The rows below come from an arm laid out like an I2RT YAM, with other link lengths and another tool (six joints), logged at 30 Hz.
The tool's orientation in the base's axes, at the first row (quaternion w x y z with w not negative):
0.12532, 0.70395, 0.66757, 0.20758
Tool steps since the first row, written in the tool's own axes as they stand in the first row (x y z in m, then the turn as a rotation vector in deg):
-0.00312, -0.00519, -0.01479, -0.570, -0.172, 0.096
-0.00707, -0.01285, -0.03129, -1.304, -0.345, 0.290
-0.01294, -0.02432, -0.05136, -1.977, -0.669, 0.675
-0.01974, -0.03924, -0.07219, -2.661, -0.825, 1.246
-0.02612, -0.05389, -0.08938, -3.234, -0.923, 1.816
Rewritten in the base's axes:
-0.01148, -0.00418, 0.01031, -0.121, -0.542, -0.234
-0.02595, -0.00917, 0.02090, -0.202, -1.238, -0.575
-0.04549, -0.01613, 0.03267, -0.328, -1.841, -1.146
-0.06846, -0.02382, 0.04344, -0.220, -2.450, -1.806
-0.08951, -0.03075, 0.05116, -0.058, -2.954, -2.425

